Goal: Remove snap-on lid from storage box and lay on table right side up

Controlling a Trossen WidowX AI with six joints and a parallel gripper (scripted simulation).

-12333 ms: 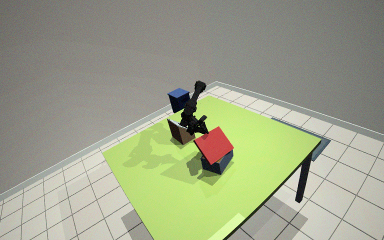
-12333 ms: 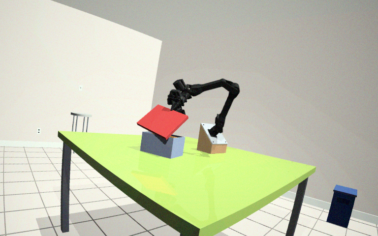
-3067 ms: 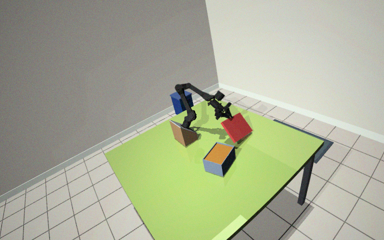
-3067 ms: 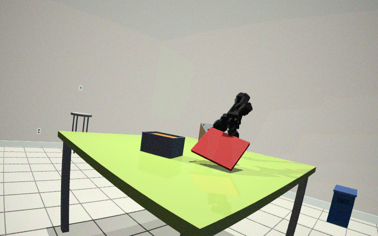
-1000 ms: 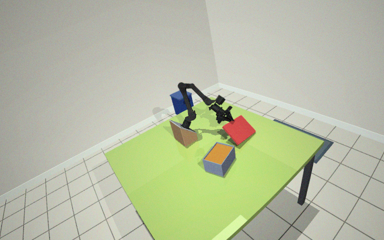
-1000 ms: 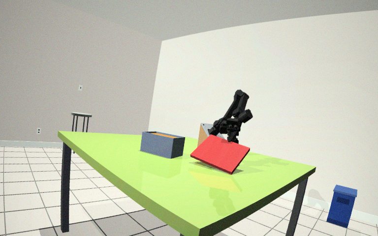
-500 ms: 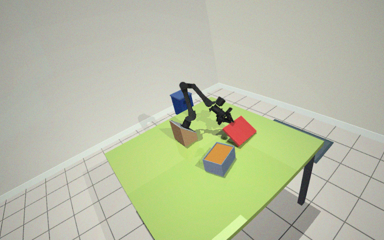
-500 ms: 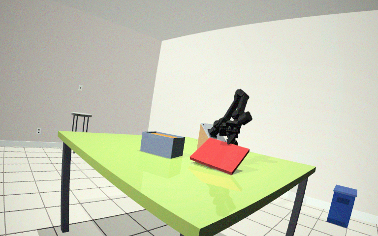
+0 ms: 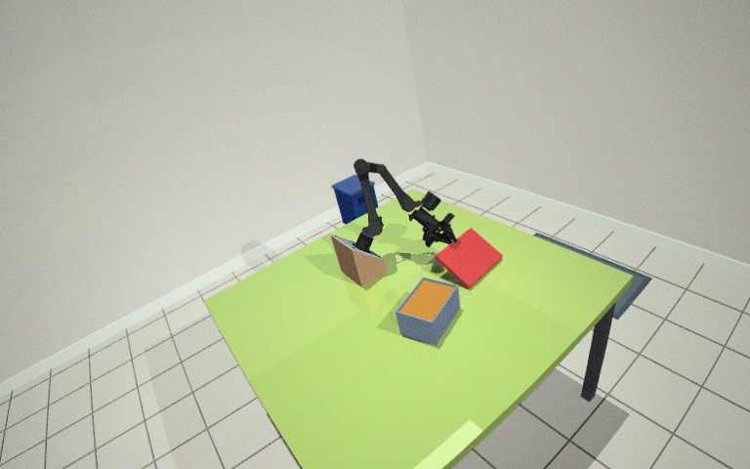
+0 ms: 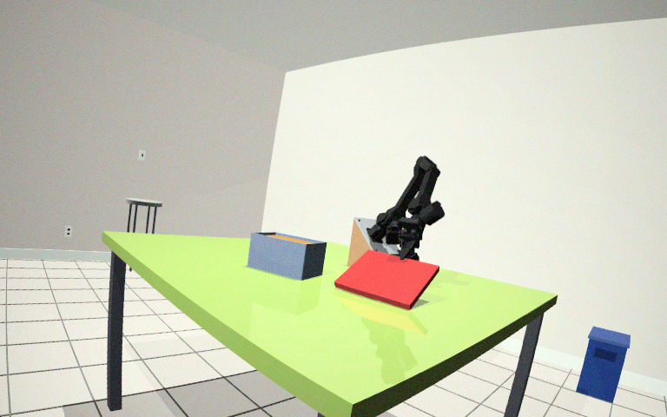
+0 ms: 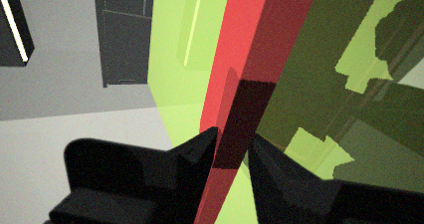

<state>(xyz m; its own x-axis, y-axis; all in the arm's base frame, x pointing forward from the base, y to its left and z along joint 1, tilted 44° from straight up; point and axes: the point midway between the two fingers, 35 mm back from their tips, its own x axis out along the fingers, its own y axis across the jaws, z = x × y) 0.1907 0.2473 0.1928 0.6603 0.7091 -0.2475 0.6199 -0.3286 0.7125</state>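
Right now my gripper tip is 70 mm short of the red lid, 10 mm to the right of it and 40 mm above it. Also, from my gripper tip: storage box (200 mm ahead, 290 mm to the right, 40 mm below).
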